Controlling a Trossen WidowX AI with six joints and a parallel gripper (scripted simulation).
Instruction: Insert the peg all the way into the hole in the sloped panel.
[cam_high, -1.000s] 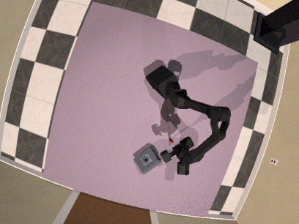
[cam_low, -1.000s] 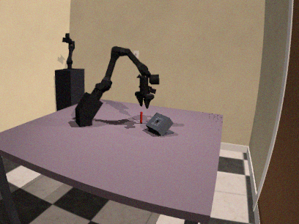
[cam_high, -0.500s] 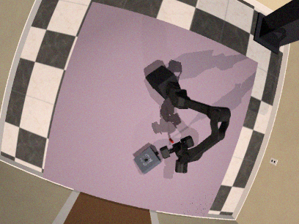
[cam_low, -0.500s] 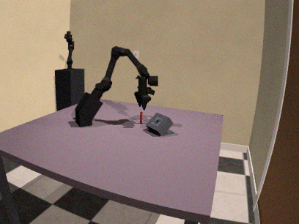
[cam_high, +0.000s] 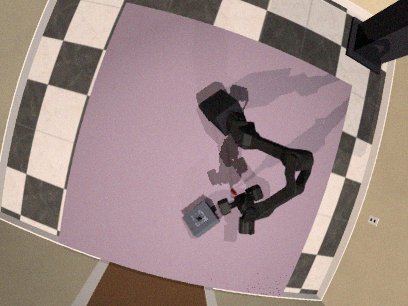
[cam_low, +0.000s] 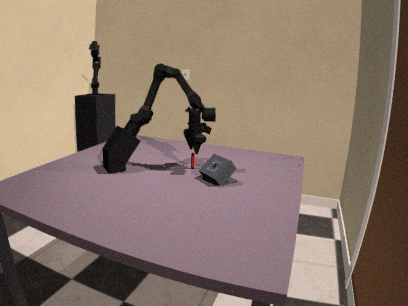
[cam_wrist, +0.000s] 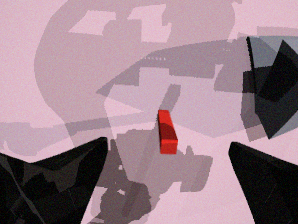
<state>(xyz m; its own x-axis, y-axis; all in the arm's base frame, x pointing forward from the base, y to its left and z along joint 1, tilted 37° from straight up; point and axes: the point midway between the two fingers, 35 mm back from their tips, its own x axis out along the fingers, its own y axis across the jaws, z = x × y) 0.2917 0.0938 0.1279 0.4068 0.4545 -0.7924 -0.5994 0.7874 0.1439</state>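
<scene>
The red peg is 8 cm below my hand.
</scene>
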